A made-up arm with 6 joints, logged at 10 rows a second.
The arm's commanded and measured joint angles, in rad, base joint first. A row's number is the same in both.
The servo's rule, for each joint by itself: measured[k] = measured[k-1] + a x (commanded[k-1-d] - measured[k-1]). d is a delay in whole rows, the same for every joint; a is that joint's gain. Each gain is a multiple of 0.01, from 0.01 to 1. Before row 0 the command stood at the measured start. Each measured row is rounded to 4 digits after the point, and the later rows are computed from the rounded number. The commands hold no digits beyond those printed.
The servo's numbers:
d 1
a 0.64 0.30 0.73 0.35 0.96 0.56
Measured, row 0: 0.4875 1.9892 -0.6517 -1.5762 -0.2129 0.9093
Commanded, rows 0 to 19: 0.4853 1.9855 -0.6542 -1.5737 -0.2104 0.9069; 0.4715 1.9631 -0.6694 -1.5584 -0.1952 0.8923; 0.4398 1.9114 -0.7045 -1.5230 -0.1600 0.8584; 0.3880 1.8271 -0.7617 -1.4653 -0.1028 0.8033; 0.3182 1.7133 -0.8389 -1.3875 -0.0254 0.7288; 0.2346 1.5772 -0.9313 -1.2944 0.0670 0.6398; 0.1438 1.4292 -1.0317 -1.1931 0.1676 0.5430; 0.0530 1.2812 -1.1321 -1.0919 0.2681 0.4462; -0.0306 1.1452 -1.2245 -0.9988 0.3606 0.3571; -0.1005 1.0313 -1.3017 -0.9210 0.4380 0.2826; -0.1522 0.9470 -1.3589 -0.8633 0.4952 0.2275; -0.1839 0.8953 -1.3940 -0.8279 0.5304 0.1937; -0.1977 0.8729 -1.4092 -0.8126 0.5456 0.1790; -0.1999 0.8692 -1.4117 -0.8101 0.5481 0.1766; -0.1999 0.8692 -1.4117 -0.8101 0.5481 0.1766; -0.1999 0.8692 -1.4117 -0.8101 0.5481 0.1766; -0.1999 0.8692 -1.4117 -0.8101 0.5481 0.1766; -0.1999 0.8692 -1.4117 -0.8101 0.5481 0.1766; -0.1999 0.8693 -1.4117 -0.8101 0.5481 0.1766; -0.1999 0.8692 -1.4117 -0.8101 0.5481 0.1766
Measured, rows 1 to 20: 0.4875 1.9892 -0.6517 -1.5762 -0.2129 0.9093; 0.4861 1.9881 -0.6535 -1.5753 -0.2105 0.9080; 0.4768 1.9806 -0.6651 -1.5694 -0.1958 0.8992; 0.4531 1.9598 -0.6939 -1.5532 -0.1614 0.8764; 0.4114 1.9200 -0.7434 -1.5224 -0.1051 0.8355; 0.3518 1.8580 -0.8131 -1.4752 -0.0286 0.7757; 0.2768 1.7738 -0.8994 -1.4119 0.0632 0.6996; 0.1917 1.6704 -0.9960 -1.3353 0.1634 0.6119; 0.1029 1.5536 -1.0954 -1.2501 0.2639 0.5191; 0.0175 1.4311 -1.1896 -1.1621 0.3567 0.4284; -0.0580 1.3112 -1.2714 -1.0777 0.4347 0.3468; -0.1183 1.2019 -1.3353 -1.0027 0.4928 0.2800; -0.1603 1.1099 -1.3782 -0.9415 0.5289 0.2317; -0.1842 1.0388 -1.4008 -0.8964 0.5449 0.2022; -0.1942 0.9879 -1.4088 -0.8662 0.5480 0.1879; -0.1978 0.9523 -1.4109 -0.8466 0.5481 0.1816; -0.1991 0.9274 -1.4115 -0.8338 0.5481 0.1788; -0.1996 0.9099 -1.4116 -0.8255 0.5481 0.1776; -0.1998 0.8977 -1.4117 -0.8201 0.5481 0.1770; -0.1999 0.8892 -1.4117 -0.8166 0.5481 0.1768
